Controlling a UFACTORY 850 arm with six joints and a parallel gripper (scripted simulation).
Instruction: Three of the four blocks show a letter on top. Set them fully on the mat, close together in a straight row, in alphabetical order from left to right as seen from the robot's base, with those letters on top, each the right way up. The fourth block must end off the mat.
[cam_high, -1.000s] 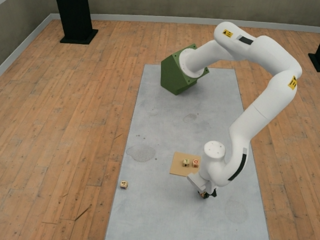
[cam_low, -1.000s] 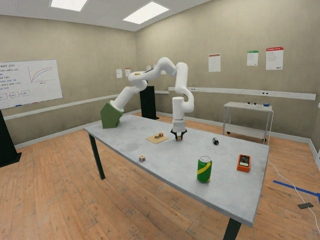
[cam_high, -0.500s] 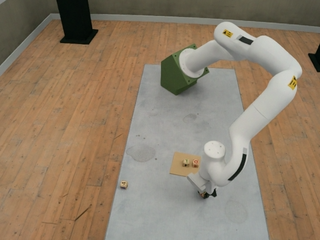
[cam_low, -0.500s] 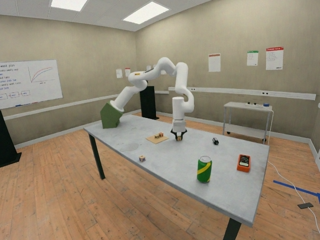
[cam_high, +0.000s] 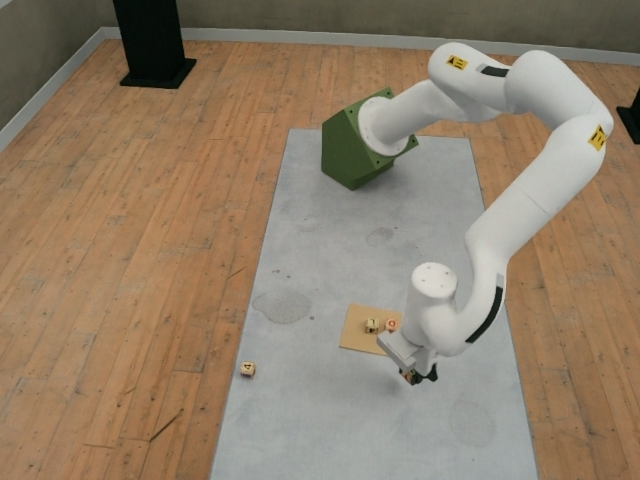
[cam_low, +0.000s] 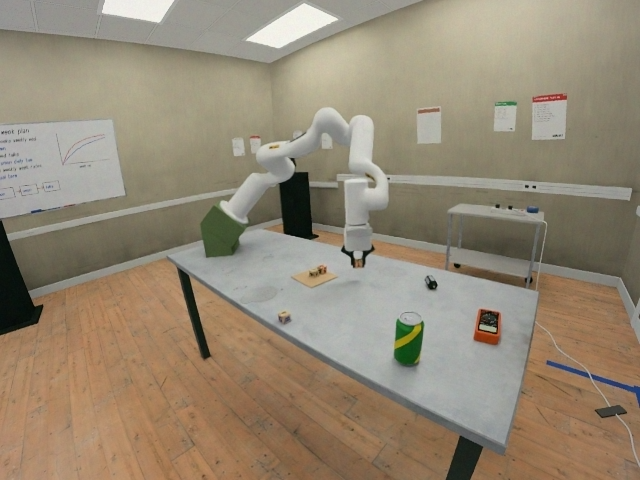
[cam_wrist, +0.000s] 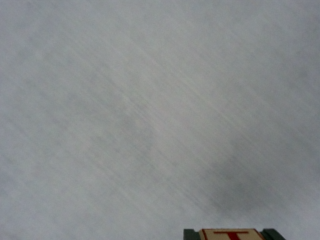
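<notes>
Right now the tan square mat is 16 cm behind my hand, 10 cm to the right of it and 8 cm below it. From my hand the other things lie so: block marked 4: 1 cm ahead, 37 cm to the right, 6 cm below; then green can: 38 cm ahead, 28 cm to the right, 2 cm below; then small black object: 26 cm ahead, 11 cm to the left, 6 cm below.
</notes>
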